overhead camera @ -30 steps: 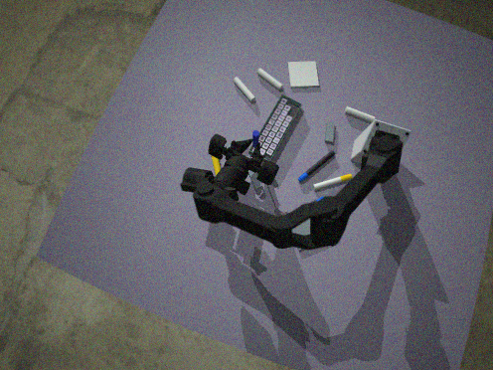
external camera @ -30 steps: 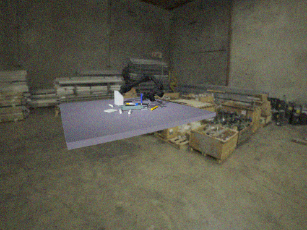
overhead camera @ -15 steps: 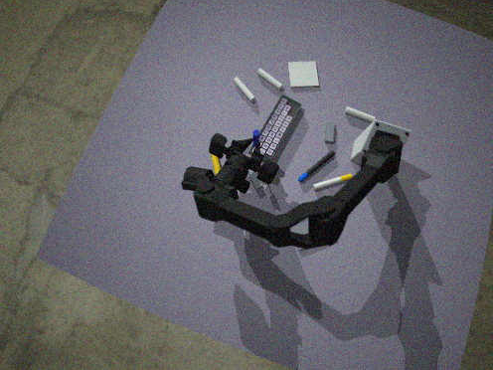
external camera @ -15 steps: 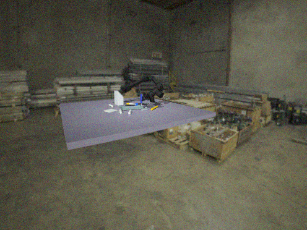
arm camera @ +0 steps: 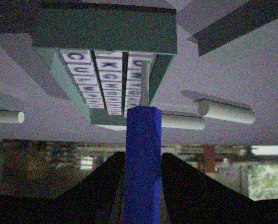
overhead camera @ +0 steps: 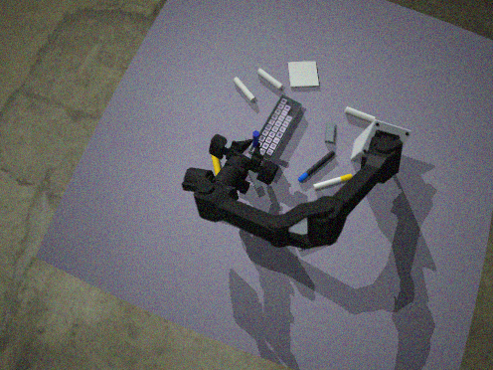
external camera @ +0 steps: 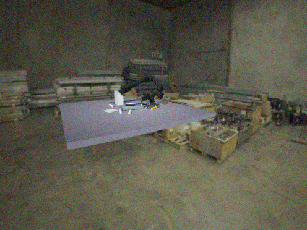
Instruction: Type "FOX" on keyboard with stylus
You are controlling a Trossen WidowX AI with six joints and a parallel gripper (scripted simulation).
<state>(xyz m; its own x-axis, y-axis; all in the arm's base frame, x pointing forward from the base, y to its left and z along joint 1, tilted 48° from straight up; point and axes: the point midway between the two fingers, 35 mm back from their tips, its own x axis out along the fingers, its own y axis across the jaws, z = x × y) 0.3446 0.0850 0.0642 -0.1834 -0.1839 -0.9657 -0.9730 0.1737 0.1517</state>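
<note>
My gripper tip is now 4 cm past the o key, 8 cm to the left of it and 6 cm above it. Round my gripper tip: x key: 7 cm behind, 10 cm to the right, 6 cm below; stylus tip: 5 cm below; blue stylus: 1 cm below.
</note>
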